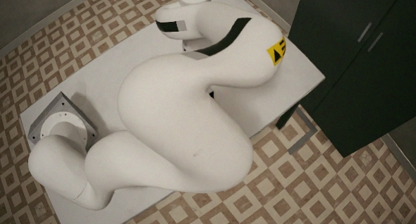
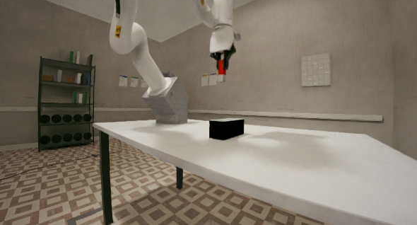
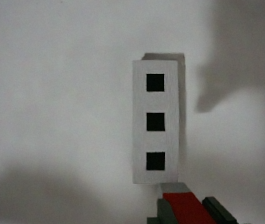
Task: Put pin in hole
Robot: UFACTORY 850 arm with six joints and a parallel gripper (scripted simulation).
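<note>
Right now the black block is 270 mm below my hand, 60 mm to the left of it and 10 mm ahead of it. From my hand the other things lie so: pin 10 mm below.
</note>
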